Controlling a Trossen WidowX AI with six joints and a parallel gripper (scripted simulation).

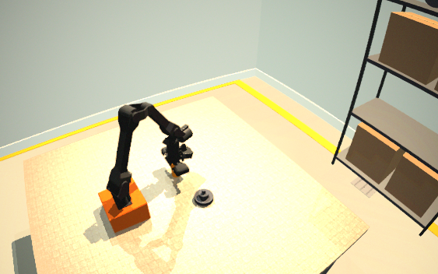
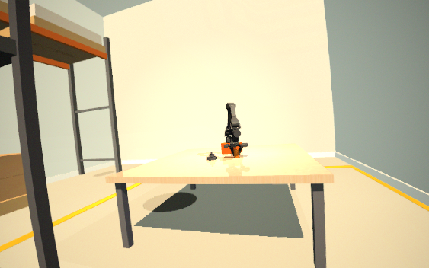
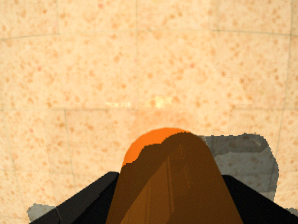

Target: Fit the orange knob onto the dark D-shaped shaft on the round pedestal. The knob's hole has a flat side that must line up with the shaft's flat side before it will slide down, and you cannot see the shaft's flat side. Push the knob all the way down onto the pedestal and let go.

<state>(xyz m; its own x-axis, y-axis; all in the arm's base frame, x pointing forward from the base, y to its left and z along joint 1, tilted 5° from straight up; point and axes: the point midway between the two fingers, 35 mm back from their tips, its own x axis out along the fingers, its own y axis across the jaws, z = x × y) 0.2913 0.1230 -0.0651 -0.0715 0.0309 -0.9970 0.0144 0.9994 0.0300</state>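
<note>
Now: gripper tip 200 mm to the left of the pedestal, 40 mm short of it and 20 mm below it. Also, from my gripper tip: orange knob 20 mm above.
</note>
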